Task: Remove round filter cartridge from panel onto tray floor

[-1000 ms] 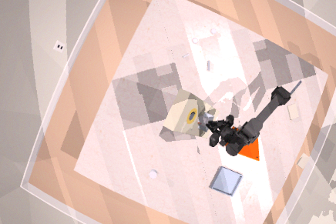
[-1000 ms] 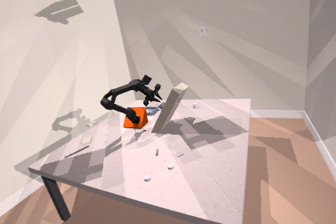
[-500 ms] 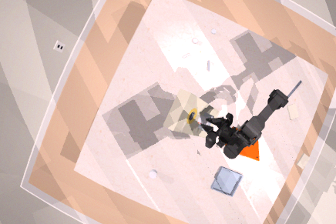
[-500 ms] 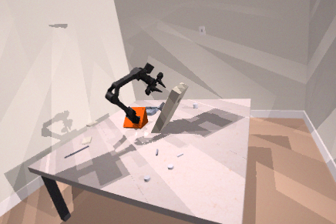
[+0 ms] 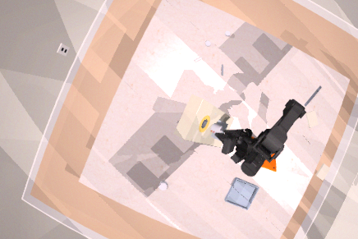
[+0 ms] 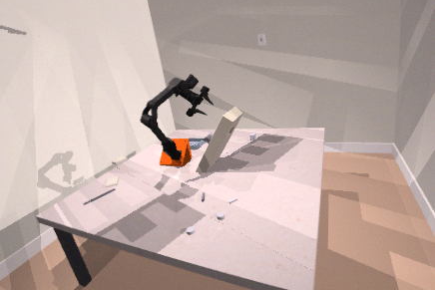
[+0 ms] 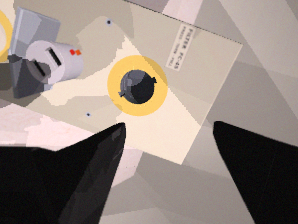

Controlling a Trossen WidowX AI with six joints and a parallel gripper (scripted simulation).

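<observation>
My gripper tip is 20 mm past the white round cartridge and 160 mm above it. The rest, counted from my gripper tip: grey-blue tray (360 mm behind, 270 mm to the left, 330 mm below); then beige service panel (20 mm ahead, 170 mm below).
</observation>
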